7 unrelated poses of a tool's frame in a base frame.
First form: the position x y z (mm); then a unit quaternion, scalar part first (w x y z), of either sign.
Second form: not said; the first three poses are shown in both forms.
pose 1, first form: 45.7 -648.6 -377.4 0.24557 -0.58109 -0.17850 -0.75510
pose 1, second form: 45.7 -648.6 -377.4 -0.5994 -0.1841 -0.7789 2.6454
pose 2, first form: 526.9 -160.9 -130.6 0.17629 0.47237 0.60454 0.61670
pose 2, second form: 526.9 -160.9 -130.6 0.4799 0.6142 0.6265 2.7872
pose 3, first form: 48.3 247.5 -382.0 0.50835 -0.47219 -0.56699 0.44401
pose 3, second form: 48.3 247.5 -382.0 -0.5483 -0.6584 0.5156 2.0751
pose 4, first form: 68.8 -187.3 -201.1 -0.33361 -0.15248 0.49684 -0.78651
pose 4, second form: 68.8 -187.3 -201.1 0.1617 -0.5270 0.8343 2.4613
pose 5, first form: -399.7 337.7 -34.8 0.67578 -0.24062 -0.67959 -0.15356
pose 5, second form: -399.7 337.7 -34.8 -0.3264 -0.9220 -0.2083 1.6575
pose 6, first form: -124.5 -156.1 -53.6 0.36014 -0.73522 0.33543 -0.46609
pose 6, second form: -124.5 -156.1 -53.6 -0.7881 0.3596 -0.4996 2.4048
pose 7, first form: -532.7 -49.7 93.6 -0.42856 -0.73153 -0.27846 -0.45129
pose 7, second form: -532.7 -49.7 93.6 0.8096 0.3082 0.4995 2.2558
